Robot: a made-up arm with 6 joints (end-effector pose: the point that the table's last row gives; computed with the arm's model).
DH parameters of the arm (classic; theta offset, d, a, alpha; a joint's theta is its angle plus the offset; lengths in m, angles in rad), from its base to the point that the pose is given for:
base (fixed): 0.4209 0 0.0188 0
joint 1: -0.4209 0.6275 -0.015 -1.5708
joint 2: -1.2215 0 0.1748 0
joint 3: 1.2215 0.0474 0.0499 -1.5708
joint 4: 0 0.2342 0.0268 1.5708
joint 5: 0 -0.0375 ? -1.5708
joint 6: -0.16 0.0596 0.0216 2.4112
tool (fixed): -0.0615 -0.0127 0 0
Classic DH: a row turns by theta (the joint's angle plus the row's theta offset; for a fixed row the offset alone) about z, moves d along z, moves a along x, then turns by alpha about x.
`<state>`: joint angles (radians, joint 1 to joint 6).
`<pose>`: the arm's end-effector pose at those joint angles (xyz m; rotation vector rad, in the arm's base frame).
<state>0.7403 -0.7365 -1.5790 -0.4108 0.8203 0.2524</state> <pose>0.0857 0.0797 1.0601 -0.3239 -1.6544 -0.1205</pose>
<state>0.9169 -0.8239 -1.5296 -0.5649 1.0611 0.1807</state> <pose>0.0624 0.0714 1.0485 -0.4894 -1.6061 0.0656</pose>
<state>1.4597 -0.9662 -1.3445 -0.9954 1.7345 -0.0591</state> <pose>0.0386 0.0515 0.9958 -0.9912 -1.4120 0.6368</pose>
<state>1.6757 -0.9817 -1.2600 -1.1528 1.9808 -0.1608</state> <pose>0.0327 0.0501 0.9743 -1.1952 -1.3371 0.8514</pose>
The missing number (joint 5, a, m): 0.0267
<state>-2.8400 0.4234 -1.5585 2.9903 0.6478 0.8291</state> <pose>-0.3356 -0.2088 0.6441 -1.3913 1.5847 0.4756</pose>
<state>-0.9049 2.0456 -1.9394 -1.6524 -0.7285 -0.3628</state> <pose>0.2362 -0.0128 0.2400 -0.3756 -1.1483 0.7710</pose>
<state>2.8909 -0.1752 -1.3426 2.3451 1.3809 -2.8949</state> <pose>-0.2690 -0.0170 0.8445 -3.0707 0.3966 -0.3985</pose>
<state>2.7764 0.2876 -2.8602 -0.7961 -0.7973 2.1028</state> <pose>-0.1127 -0.0167 1.0789 2.4946 1.0751 0.9323</pose>
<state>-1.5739 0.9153 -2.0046 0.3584 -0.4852 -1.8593</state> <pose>0.0212 -0.4513 0.6559 -2.2635 0.1860 0.0315</pose>
